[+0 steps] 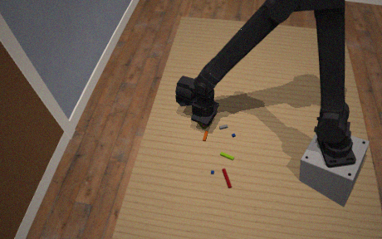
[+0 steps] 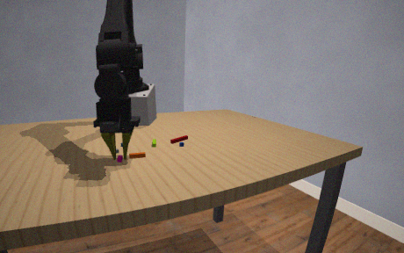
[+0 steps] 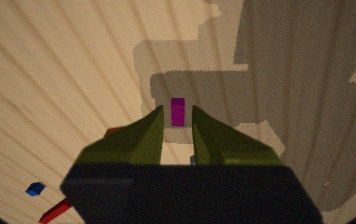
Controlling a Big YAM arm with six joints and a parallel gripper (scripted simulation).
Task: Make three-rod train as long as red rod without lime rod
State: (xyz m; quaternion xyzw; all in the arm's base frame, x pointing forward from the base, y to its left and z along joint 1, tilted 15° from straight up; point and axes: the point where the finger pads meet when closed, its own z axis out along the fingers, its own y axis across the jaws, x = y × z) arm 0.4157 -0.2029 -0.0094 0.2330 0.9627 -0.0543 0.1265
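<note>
The magenta rod lies 10 mm below my hand. Round my hand: orange rod: 50 mm to the left, 10 mm below; lime rod: 130 mm to the left, 70 mm behind, 10 mm below; grey rod: 70 mm behind, 10 mm to the left, 10 mm below.
</note>
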